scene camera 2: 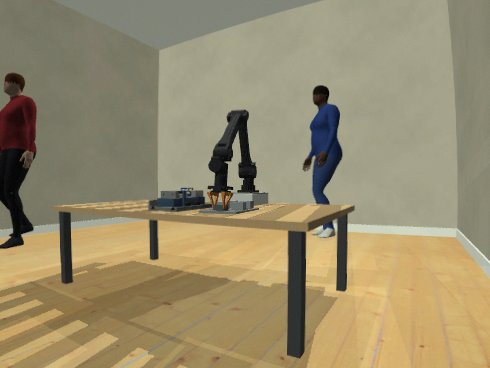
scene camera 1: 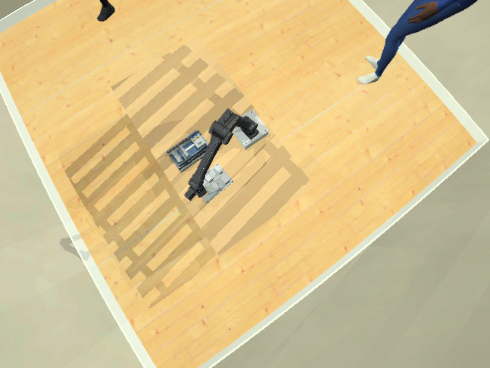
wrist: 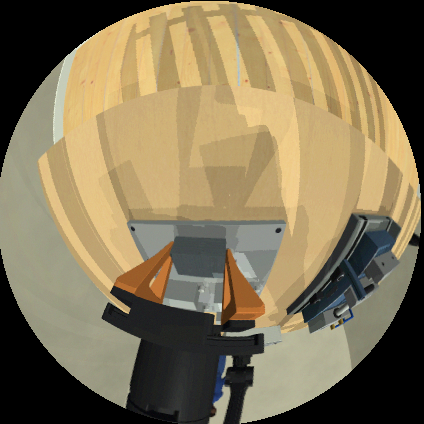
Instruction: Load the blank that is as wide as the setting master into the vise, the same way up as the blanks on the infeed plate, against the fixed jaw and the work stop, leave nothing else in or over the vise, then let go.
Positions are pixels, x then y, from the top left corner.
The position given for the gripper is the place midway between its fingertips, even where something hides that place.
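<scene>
The gripper (wrist: 199,248) is holding a darker ribbed block (wrist: 195,256).
</scene>
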